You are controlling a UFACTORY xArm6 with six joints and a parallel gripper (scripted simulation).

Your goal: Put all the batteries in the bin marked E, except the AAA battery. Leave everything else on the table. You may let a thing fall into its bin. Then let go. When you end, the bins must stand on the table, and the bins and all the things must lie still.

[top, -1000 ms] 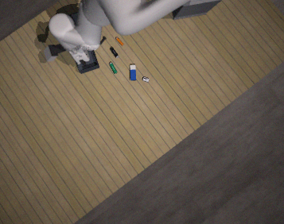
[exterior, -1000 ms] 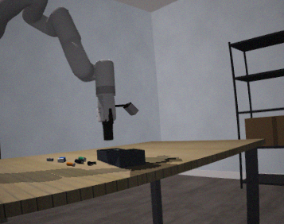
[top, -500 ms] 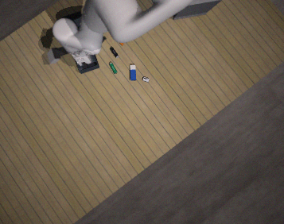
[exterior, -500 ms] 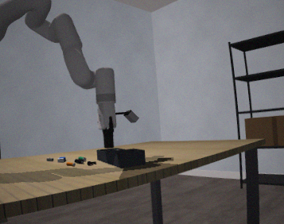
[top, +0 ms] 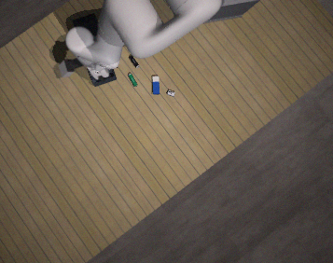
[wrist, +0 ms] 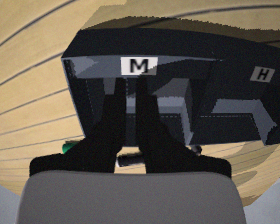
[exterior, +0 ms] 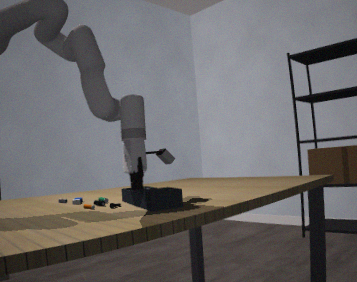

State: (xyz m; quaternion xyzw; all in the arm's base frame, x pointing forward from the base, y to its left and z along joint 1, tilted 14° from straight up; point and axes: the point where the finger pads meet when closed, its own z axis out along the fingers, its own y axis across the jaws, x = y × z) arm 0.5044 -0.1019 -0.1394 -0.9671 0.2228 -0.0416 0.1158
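Now: hand 60 mm past the green battery, 90 mm to the right of it and 30 mm above it. From my hand the other things lie so: orange battery: 160 mm behind, 20 mm to the left, 30 mm below; dark bin: 30 mm behind, 80 mm to the right, 10 mm below; black cylindrical battery: 110 mm behind, 50 mm to the left, 30 mm below.
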